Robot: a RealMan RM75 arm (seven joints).
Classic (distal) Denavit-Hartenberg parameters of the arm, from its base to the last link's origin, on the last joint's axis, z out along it. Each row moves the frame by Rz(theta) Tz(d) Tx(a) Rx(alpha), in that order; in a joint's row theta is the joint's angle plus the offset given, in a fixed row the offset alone. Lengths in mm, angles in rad.
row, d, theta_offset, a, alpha
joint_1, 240.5, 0, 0, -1.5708
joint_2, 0, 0, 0, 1.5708
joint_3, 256, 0, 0, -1.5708
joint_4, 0, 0, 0, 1.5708
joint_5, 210, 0, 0, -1.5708
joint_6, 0, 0, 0, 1.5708
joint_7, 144, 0, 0, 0
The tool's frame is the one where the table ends.
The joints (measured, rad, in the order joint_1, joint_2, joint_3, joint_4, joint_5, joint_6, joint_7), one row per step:
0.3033, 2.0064, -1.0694, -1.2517, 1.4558, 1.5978, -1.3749
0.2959, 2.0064, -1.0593, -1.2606, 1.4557, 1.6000, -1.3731
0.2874, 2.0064, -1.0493, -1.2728, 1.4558, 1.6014, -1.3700
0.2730, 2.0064, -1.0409, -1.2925, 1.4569, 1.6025, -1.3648
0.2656, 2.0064, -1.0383, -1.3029, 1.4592, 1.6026, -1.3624
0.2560, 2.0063, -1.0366, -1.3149, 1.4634, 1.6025, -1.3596
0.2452, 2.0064, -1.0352, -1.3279, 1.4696, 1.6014, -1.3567
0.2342, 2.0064, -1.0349, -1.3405, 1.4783, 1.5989, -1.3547
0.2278, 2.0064, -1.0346, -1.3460, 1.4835, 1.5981, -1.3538
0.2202, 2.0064, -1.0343, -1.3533, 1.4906, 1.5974, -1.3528
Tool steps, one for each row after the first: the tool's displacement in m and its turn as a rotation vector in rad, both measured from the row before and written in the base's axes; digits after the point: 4 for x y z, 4 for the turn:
0.0016, -0.0010, 0.0031, 0.0104, 0.0002, -0.0052
0.0014, -0.0012, 0.0035, 0.0122, -0.0007, -0.0051
0.0017, -0.0024, 0.0041, 0.0142, -0.0025, -0.0061
0.0004, -0.0013, 0.0019, 0.0068, -0.0005, -0.0016
0.0005, -0.0017, 0.0020, 0.0072, 0.0004, -0.0019
0.0004, -0.0019, 0.0022, 0.0086, 0.0019, -0.0020
0.0001, -0.0018, 0.0021, 0.0095, 0.0035, -0.0010
0.0003, -0.0012, 0.0010, 0.0043, 0.0028, -0.0015
0.0001, -0.0014, 0.0014, 0.0054, 0.0038, -0.0006

